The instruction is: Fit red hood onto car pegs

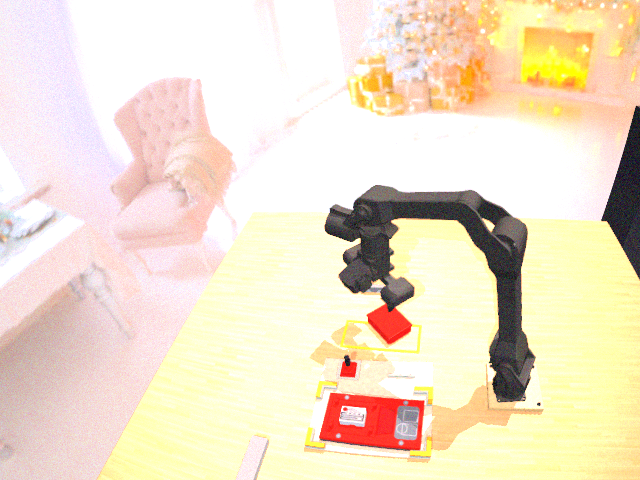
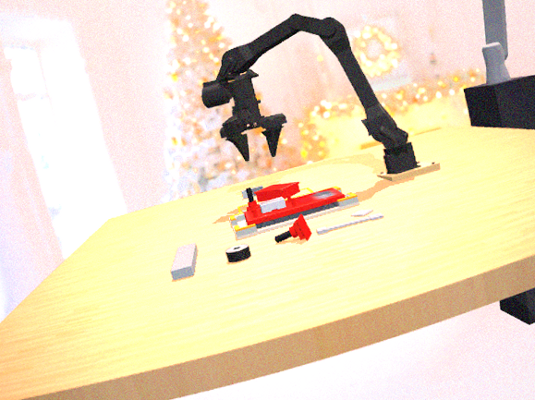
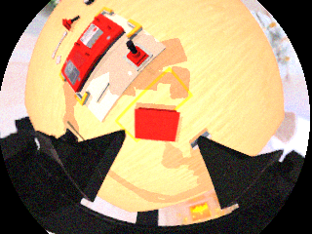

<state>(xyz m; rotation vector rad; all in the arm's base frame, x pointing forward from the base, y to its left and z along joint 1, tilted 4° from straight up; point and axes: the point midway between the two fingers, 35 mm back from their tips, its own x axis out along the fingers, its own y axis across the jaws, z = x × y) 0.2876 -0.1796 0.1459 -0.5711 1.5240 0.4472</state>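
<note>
Right now the red hood is 20 mm behind my gripper tip, 10 mm to the right of it and 90 mm below it. From my gripper tip the other things lie so: thin grey strip (40 mm behind, 460 mm to the left, 100 mm below); grey engine block (40 mm ahead, 260 mm to the left, 80 mm below); black wheel (150 mm ahead, 450 mm to the left, 100 mm below).
</note>
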